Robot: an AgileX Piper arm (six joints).
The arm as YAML. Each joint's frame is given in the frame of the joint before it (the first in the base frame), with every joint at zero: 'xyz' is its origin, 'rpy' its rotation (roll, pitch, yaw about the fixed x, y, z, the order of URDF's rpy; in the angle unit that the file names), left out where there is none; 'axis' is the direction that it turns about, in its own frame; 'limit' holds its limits. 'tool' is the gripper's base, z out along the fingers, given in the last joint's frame.
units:
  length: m
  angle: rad
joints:
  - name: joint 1
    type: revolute
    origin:
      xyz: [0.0, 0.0, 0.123]
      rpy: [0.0, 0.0, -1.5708]
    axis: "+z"
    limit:
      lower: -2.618
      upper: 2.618
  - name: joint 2
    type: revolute
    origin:
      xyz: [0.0, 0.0, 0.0]
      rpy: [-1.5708, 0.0, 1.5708]
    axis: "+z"
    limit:
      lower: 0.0
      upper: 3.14
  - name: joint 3
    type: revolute
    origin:
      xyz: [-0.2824, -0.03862, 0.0]
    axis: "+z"
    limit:
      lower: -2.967
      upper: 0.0
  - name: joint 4
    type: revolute
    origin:
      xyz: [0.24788, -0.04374, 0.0]
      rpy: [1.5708, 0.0, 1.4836]
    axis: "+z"
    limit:
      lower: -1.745
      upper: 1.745
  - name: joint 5
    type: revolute
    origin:
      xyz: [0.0, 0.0, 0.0]
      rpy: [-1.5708, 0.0, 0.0]
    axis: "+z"
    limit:
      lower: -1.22
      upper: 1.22
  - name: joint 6
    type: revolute
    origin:
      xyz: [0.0, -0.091, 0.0]
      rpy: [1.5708, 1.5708, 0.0]
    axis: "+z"
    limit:
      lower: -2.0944
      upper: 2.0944
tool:
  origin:
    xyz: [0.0, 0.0, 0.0]
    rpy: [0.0, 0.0, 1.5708]
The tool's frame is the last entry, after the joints.
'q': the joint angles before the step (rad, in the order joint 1, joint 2, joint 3, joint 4, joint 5, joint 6). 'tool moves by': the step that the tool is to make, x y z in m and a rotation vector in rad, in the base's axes. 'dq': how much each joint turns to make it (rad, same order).
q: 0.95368, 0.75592, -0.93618, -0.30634, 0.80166, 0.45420
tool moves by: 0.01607, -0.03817, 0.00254, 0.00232, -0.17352, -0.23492
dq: -0.30048, -0.07032, 0.05570, -0.03856, -0.13232, -0.08397
